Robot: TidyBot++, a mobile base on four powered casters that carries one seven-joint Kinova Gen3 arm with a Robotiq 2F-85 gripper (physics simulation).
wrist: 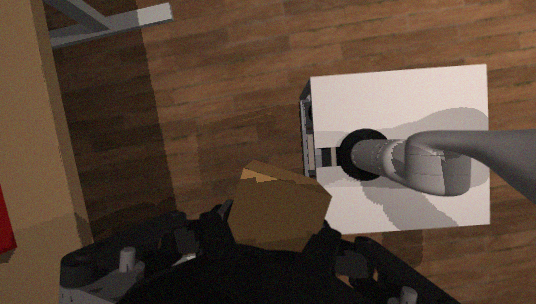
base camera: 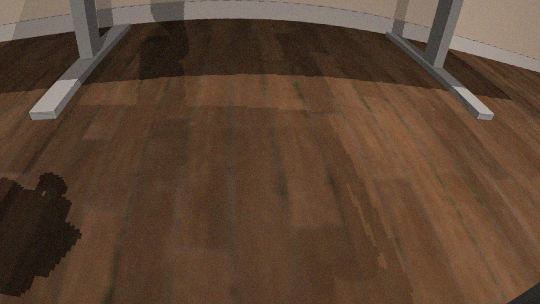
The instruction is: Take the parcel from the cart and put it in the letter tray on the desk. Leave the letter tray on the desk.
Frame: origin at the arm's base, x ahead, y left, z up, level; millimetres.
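Seen in the pictures: gripper, fingertip midpoint: (wrist: 269,216); arm's base, origin of the base link: (wrist: 365,154).
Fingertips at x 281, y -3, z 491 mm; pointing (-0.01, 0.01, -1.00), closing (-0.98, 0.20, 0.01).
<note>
Offsets run from my fingertips to a thing's top centre. "*": to the spot under its first point.
The parcel @(dz +46, dx +10, dy +25 mm) (wrist: 280,212), a brown box, is held between the fingers of my gripper (wrist: 269,216) at the bottom middle of the wrist view. My gripper is shut on it, above the floor and between the desk and my base. The desk (wrist: 60,150) shows as a light wooden top along the left edge of the wrist view. Its grey legs (base camera: 86,30) (base camera: 444,32) stand in the base camera view. The letter tray cannot be made out for certain. The cart does not show in either view.
A red object @(* dz -159, dx +454, dy +49 mm) (wrist: 5,225) lies on the desk top, cut off at the left edge of the wrist view. My white base (wrist: 400,100) and grey arm (wrist: 440,165) are at the right. The desk's feet (base camera: 55,100) (base camera: 470,100) reach forward over the floor. A wall stands behind them.
</note>
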